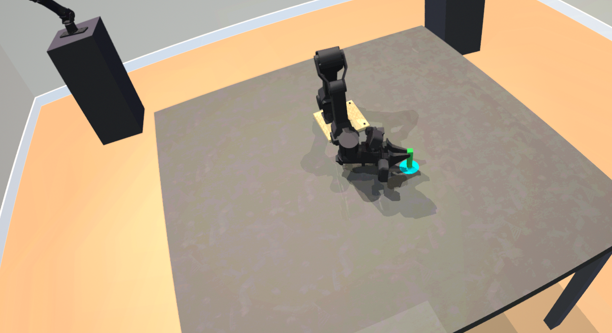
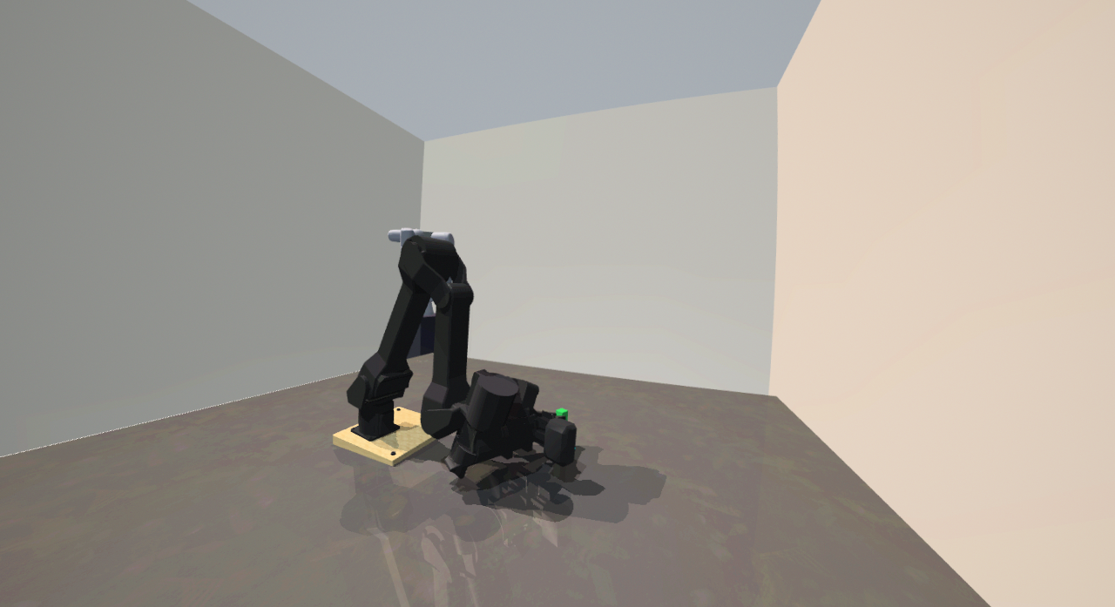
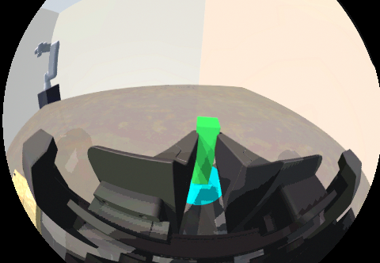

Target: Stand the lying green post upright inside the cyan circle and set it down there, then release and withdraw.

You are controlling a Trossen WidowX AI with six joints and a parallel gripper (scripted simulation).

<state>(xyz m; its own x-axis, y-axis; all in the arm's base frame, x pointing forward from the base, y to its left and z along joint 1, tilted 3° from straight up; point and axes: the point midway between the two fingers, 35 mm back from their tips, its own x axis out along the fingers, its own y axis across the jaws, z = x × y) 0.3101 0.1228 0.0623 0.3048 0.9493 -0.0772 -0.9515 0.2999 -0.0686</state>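
Now: the cyan circle 60 mm below my gripper tip. From my gripper tip the other things lie so: green post: 20 mm below.
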